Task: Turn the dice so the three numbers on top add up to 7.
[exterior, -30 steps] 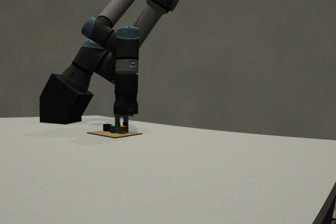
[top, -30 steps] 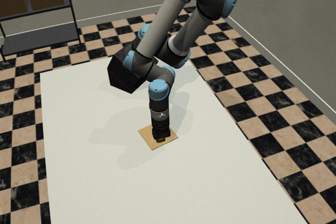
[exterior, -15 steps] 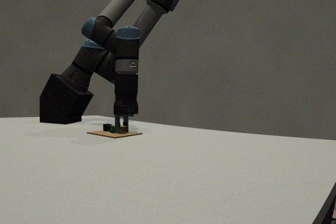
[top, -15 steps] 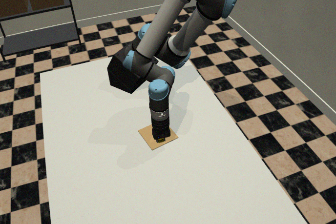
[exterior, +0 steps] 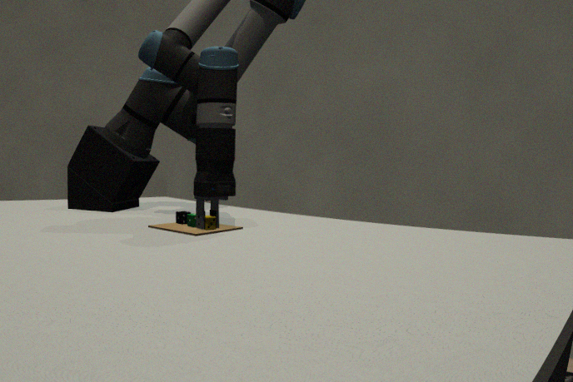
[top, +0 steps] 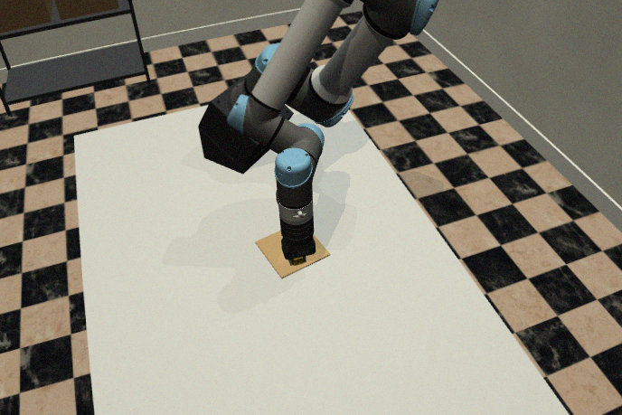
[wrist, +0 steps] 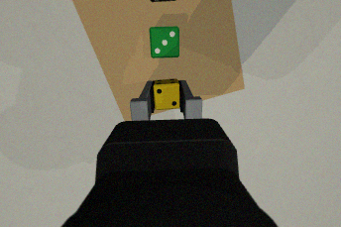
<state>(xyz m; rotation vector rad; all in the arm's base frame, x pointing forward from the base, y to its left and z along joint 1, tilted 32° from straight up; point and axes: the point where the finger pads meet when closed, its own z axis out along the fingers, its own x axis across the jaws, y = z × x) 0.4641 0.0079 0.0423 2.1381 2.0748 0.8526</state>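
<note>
My hand is 1 cm above the yellow die. Round my hand: black die (10 cm behind, 1 cm to the right, 1 cm below); tan mat (5 cm behind, 2 cm below); green die (5 cm behind, 1 cm below).
</note>
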